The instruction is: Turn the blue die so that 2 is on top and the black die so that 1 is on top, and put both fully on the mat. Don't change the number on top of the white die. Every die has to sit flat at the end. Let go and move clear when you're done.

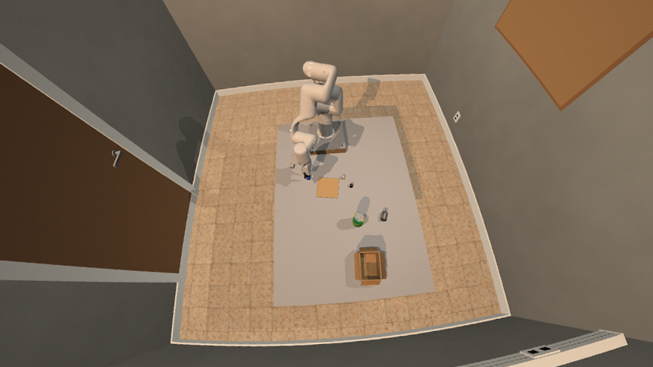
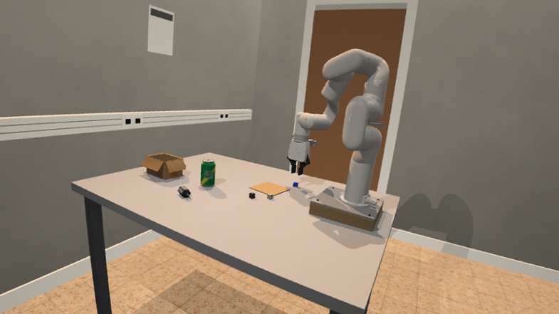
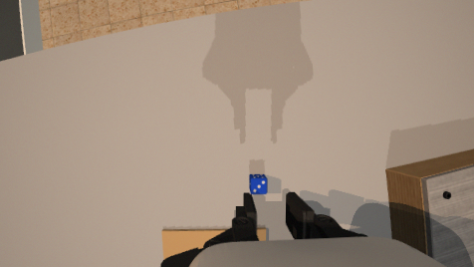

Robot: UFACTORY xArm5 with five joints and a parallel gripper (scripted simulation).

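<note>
My hand is 8 cm above the blue die. Round my hand: white die 2 cm behind, 23 cm to the left, 8 cm below; mat 6 cm ahead, 13 cm to the left, 8 cm below; black die 3 cm ahead, 29 cm to the left, 8 cm below.
</note>
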